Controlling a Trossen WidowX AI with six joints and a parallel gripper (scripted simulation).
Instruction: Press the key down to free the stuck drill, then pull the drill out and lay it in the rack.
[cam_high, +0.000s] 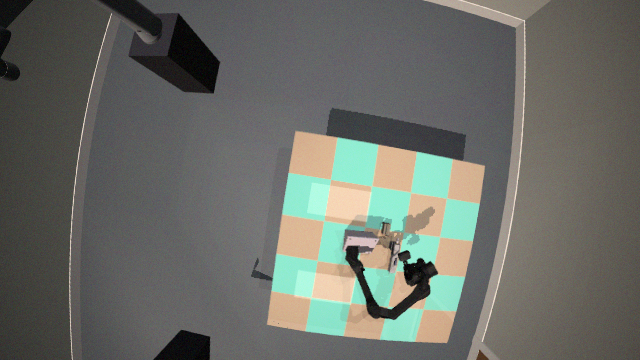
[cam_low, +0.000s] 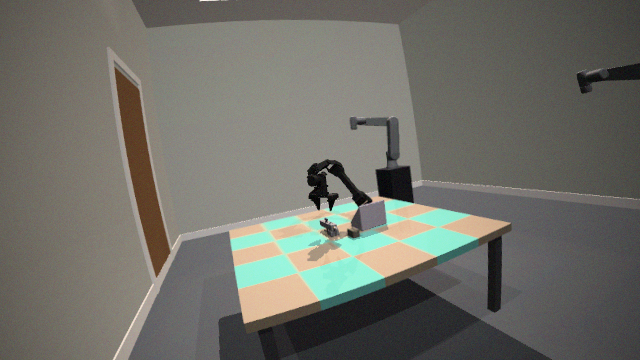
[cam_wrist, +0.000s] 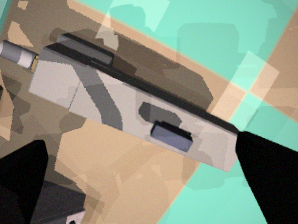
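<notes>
Now: gripper tip 90 mm above the drill, 50 mm to the right of it and 10 mm past it. Round my gripper tip: light grey fixture 100 mm below, 10 mm to the right, 10 mm behind; then dark rack 160 mm to the left, 120 mm below, 90 mm behind; then dark key piece 90 mm below, 40 mm to the right, 10 mm behind.
</notes>
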